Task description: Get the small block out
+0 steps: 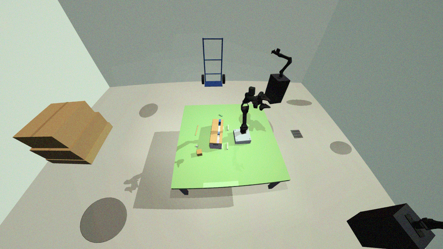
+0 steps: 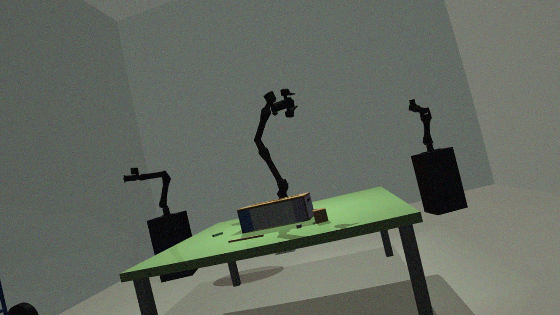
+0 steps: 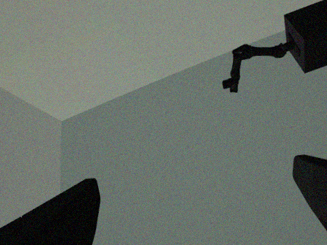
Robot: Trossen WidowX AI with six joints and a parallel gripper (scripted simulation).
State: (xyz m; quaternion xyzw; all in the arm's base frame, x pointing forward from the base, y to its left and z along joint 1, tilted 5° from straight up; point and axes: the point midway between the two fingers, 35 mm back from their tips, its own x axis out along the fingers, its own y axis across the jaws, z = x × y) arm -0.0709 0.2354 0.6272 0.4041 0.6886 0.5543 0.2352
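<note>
My gripper tip is now 350 mm short of the tan-topped box, 280 mm to the left of it and 660 mm above it. Also, from my gripper tip: green piece: 240 mm ahead, 660 mm to the right, 710 mm below; blue block: 370 mm ahead, 270 mm to the right, 630 mm below; brown cube: 650 mm ahead, 90 mm to the right, 690 mm below.
</note>
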